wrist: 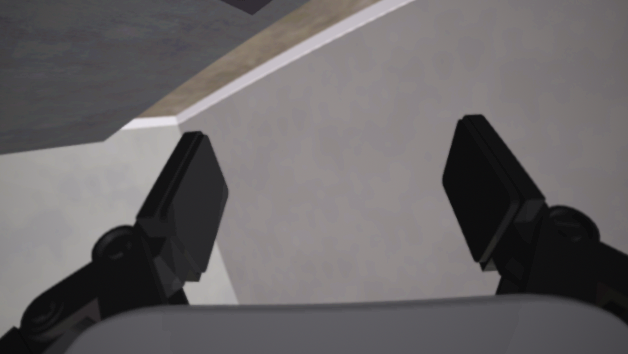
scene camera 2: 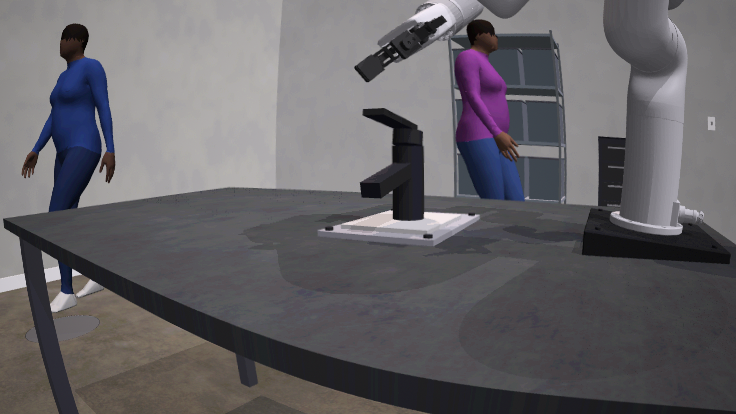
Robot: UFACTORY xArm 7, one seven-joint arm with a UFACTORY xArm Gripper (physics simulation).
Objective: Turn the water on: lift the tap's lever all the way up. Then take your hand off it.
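Places are measured from the arm's base along level axes (x ahead, y left, z up), in millimetres.
Pixels of known places: gripper, fingertip midpoint: (wrist: pixel 332 155) (scene camera 2: pixel 378 63); arm's base, link origin: (scene camera 2: pixel 645 226).
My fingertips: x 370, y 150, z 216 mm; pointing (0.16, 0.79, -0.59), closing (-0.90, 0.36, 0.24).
Note:
For each thing: its top centre in the pictures, then the offset to it from my fingertips. "spot": a spot on its surface instead. Level surfaces: height alone.
- black tap, surface spot: (scene camera 2: pixel 408 180) spot: dx +8, dy -84, dz -167 mm
- white base plate, top centre: (scene camera 2: pixel 408 219) dx +21, dy -105, dz -228 mm
- spout, top centre: (scene camera 2: pixel 388 163) dx +11, dy -35, dz -141 mm
- small dark corner, surface spot: (wrist: pixel 251 5) spot: dx +16, dy +4, dz -67 mm
- dark table, surface height: dz -240 mm
A black tap (scene camera 2: pixel 408 180) stands upright on a white base plate (scene camera 2: pixel 380 238) on the dark table. Its flat lever (scene camera 2: pixel 389 117) tilts upward from the top of the body, its free end raised on the same side as the spout (scene camera 2: pixel 383 181). At the top edge of the wrist view a small dark corner (wrist: pixel 251 5) shows, probably part of the lever. My gripper (scene camera 2: pixel 369 69) (wrist: pixel 332 155) is open and empty. It is above the lever's free end, with a visible gap between them, and does not touch the tap.
The dark table (scene camera 2: pixel 308 319) carries the arm's black base (scene camera 2: pixel 653 248) at the right. A person in blue (scene camera 2: pixel 77 118) stands beyond the table at the left, and a person in magenta (scene camera 2: pixel 481 97) stands behind it, before a shelf unit (scene camera 2: pixel 561 123).

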